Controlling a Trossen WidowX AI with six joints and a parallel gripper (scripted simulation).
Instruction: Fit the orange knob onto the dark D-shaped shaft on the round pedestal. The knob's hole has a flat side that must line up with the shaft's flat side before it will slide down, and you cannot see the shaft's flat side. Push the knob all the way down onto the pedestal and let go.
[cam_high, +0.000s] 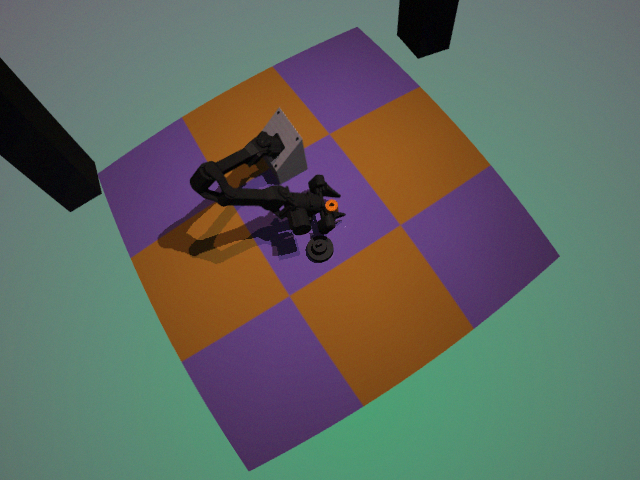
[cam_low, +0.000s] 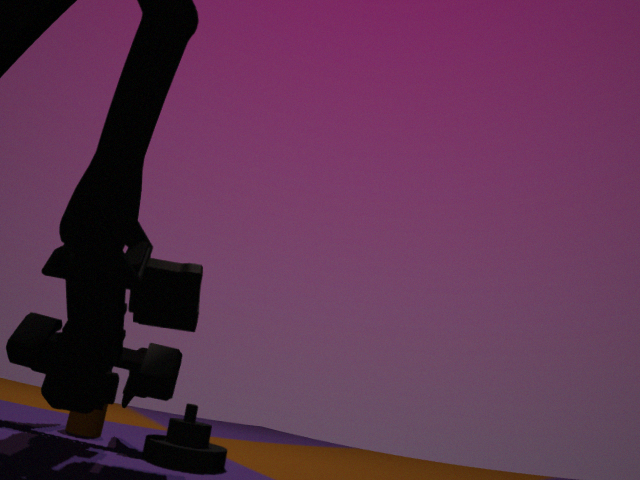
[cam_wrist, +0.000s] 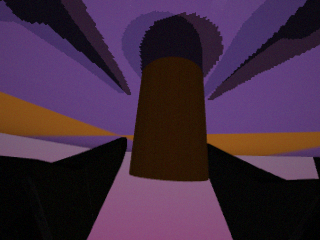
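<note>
My gripper tip is now 3 cm to the left of the orange knob, 1 cm past it and 1 cm above it. Also, from my gripper tip: round black pedestal: 13 cm to the right, 9 cm ahead, 1 cm below.
</note>
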